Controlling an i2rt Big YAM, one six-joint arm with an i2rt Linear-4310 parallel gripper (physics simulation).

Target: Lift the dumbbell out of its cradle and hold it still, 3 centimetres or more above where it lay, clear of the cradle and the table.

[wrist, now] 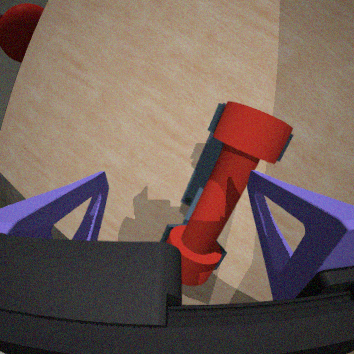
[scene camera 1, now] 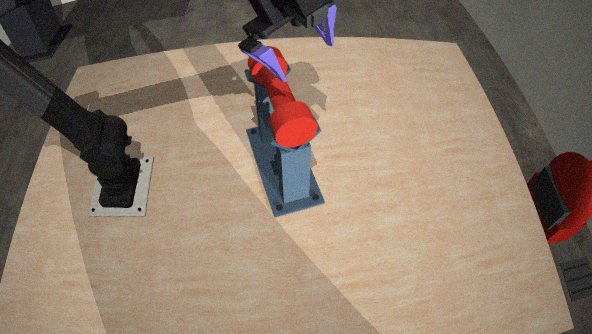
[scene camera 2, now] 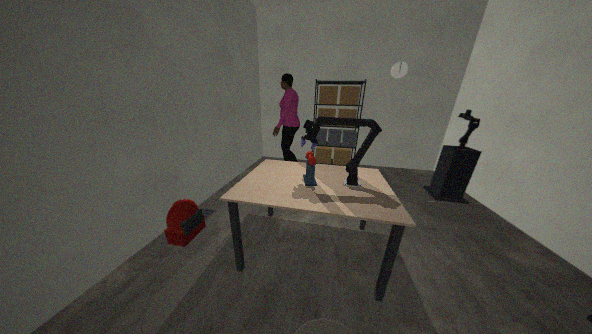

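Pixels of known places: gripper, between the fingertips: [wrist: 177, 178] [scene camera 1: 307, 62] [scene camera 2: 306, 147]; arm's base, origin of its link: [scene camera 1: 120, 184] [scene camera 2: 351, 182].
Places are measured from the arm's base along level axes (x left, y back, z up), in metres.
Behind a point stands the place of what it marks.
The red dumbbell [scene camera 1: 282, 94] {z 0.219, x 0.020, y -0.371 m} [scene camera 2: 311, 158] {z 0.225, x 0.136, y -0.347 m} [wrist: 217, 200] {z 0.219, x 0.040, y -0.368 m} lies lengthwise on top of the blue-grey cradle [scene camera 1: 296, 175] {z 0.084, x -0.043, y -0.391 m} [scene camera 2: 310, 177] {z 0.061, x 0.136, y -0.346 m} [wrist: 201, 172] {z 0.000, x 0.086, y -0.387 m}, which stands on the table. My gripper [scene camera 1: 308, 62] {z 0.281, x 0.027, y -0.410 m} [scene camera 2: 308, 146] {z 0.281, x 0.027, y -0.410 m} [wrist: 177, 178] {z 0.281, x 0.027, y -0.410 m} is open and empty, with its purple fingers above the dumbbell. In the wrist view the handle runs at a slant between the fingers, closer to the right finger, and the larger-looking head lies beyond the fingertips. In scene camera 1 one finger overlaps the far head and part of the handle. The exact height gap is hard to tell.
The arm's base plate [scene camera 1: 143, 187] {z 0.000, x -0.009, y -0.062 m} is bolted to the wooden table [scene camera 1: 425, 200] {z -0.008, x -0.053, y -0.657 m} [scene camera 2: 270, 192] {z -0.008, x 0.348, y -0.617 m}, left of the cradle in scene camera 1. A red object with a dark panel [scene camera 1: 570, 195] [scene camera 2: 182, 220] is beyond the table. A person [scene camera 2: 289, 110] and a shelf rack [scene camera 2: 341, 81] are in the background.
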